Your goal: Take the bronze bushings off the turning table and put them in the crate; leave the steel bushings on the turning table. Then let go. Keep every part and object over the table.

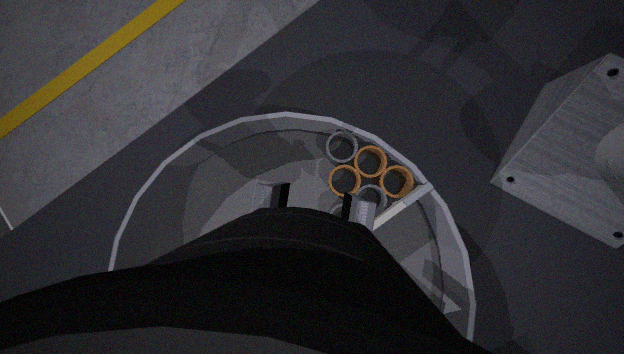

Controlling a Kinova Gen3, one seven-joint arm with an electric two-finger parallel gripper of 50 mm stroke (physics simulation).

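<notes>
The turning table (288, 115) is a round grey tray with a raised rim; its lower part is hidden by the gripper body. Three bronze bushings (370, 161) (344, 180) (396, 181) stand together near its right rim, beside a pale straight bar (403, 206). A steel bushing (328, 146) stands at the upper left of this cluster. Another steel bushing (384, 196) and a third (336, 208) are partly hidden by the right finger. My gripper (315, 199) is open, with no part between its fingers, above the turning table. The crate does not show.
A grey metal block or base plate (560, 165) with dark bolt holes stands at the right, outside the rim. The dark table's edge (165, 123) runs diagonally at the upper left, with the floor and a yellow line (90, 66) beyond it.
</notes>
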